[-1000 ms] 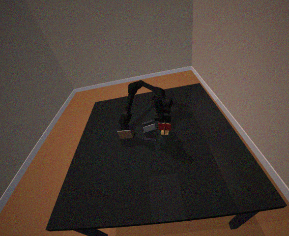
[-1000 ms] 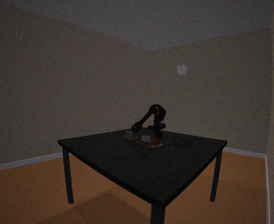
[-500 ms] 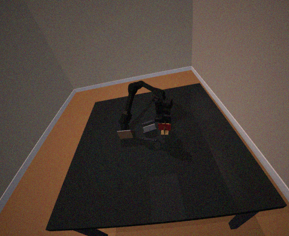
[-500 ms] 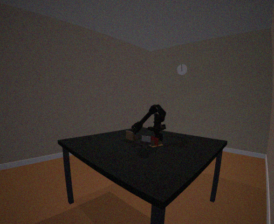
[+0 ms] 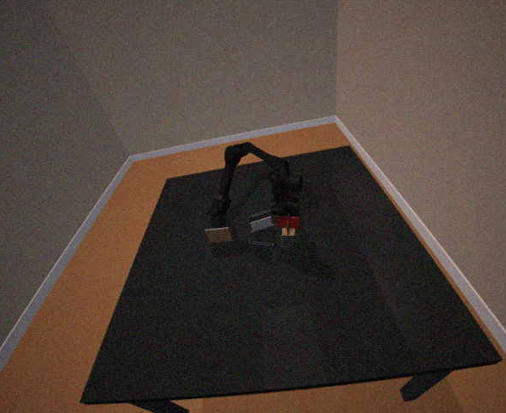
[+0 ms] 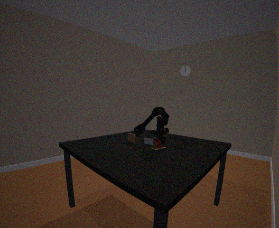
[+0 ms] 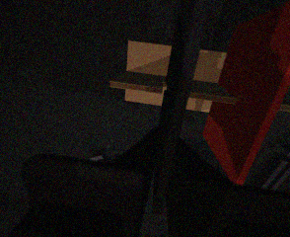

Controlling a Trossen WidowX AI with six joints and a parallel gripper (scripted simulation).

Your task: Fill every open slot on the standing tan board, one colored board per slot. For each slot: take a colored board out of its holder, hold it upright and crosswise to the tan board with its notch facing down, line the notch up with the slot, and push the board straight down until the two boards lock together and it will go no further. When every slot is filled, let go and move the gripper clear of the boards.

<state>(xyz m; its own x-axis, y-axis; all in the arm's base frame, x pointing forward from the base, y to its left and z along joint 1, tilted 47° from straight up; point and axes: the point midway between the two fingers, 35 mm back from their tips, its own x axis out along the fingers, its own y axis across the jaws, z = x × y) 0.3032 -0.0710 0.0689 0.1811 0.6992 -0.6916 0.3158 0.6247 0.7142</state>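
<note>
The tan board is 4 cm below my gripper tip, 3 cm to the right of it and 2 cm ahead of it. The rest, counted from my gripper tip: red board 6 cm to the right, 2 cm below, 1 cm ahead.
</note>
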